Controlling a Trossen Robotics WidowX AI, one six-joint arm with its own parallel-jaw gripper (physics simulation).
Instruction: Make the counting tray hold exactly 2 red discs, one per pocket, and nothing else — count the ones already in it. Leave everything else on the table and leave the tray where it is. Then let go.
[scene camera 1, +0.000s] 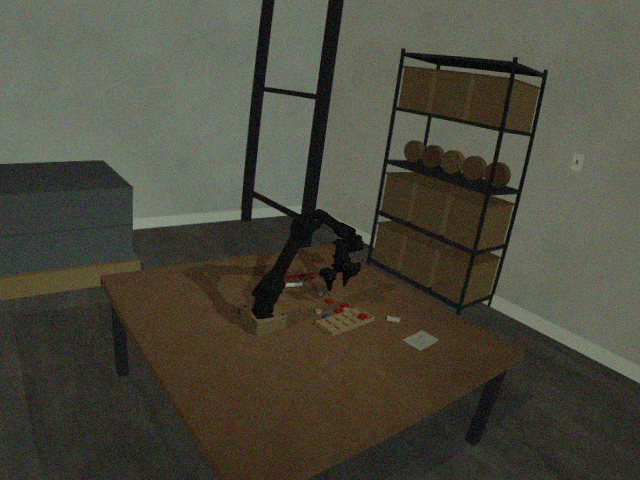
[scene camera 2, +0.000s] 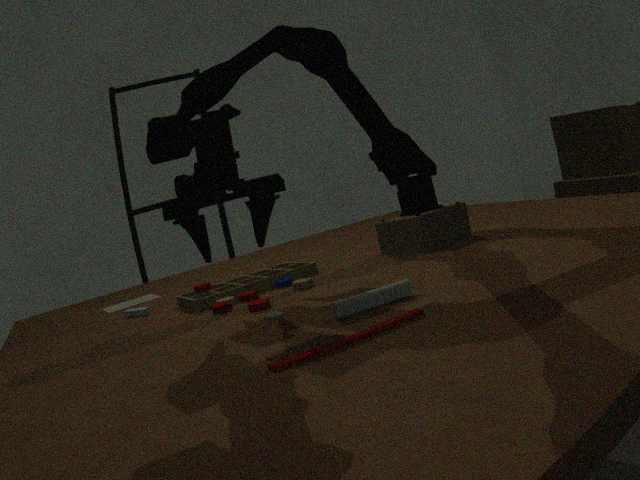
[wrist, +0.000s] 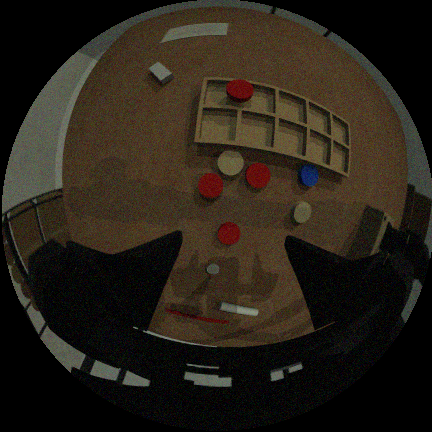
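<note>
The counting tray (scene camera 1: 354, 326) (scene camera 2: 190, 303) (wrist: 198, 125) has two rows of pockets. One red disc (scene camera 1: 362, 316) (scene camera 2: 202, 287) (wrist: 240, 90) sits high in its far row, apparently across the divider between the first two pockets; the other visible pockets look empty. Three red discs lie on the table: one (wrist: 210, 185) and another (wrist: 258, 175) near the tray, a third (scene camera 1: 329, 301) (scene camera 2: 258, 304) (wrist: 229, 233) farther off. My gripper (scene camera 1: 338, 287) (scene camera 2: 235, 253) (wrist: 234, 238) is open and empty, above the table beside the tray, over the third disc's area.
Beside the tray lie a cream disc (wrist: 230, 163), another cream disc (wrist: 302, 212) and a blue disc (wrist: 309, 175). A small grey disc (wrist: 213, 269), white cylinder (wrist: 239, 309) and red stick (wrist: 197, 316) lie farther off. A white block (wrist: 160, 73) and paper (wrist: 197, 31) lie beyond the tray.
</note>
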